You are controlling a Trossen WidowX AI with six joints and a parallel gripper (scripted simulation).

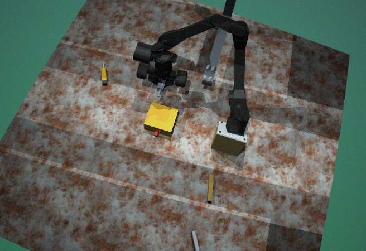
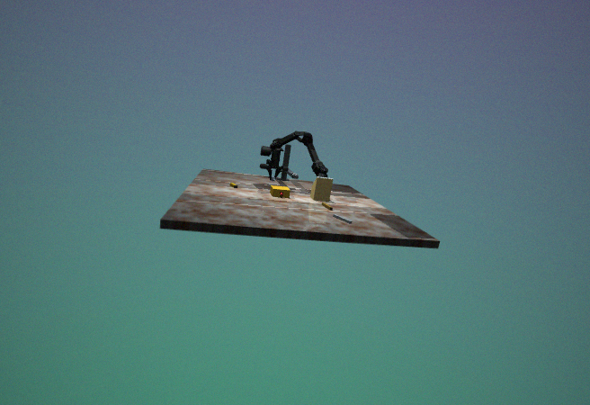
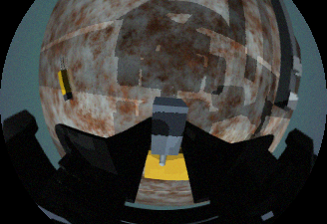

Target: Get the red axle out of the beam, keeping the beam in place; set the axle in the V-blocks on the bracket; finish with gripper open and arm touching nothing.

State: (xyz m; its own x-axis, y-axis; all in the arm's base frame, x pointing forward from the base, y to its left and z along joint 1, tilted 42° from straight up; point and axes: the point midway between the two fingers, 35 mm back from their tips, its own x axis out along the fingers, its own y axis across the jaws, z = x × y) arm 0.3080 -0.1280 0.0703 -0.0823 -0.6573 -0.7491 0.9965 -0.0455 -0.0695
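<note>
My gripper tip is 12 cm to the right of the yellow beam, 5 cm above it and 3 cm past it. From my gripper tip the other things lie so: grey bar 57 cm to the left, 26 cm behind, 7 cm below.
</note>
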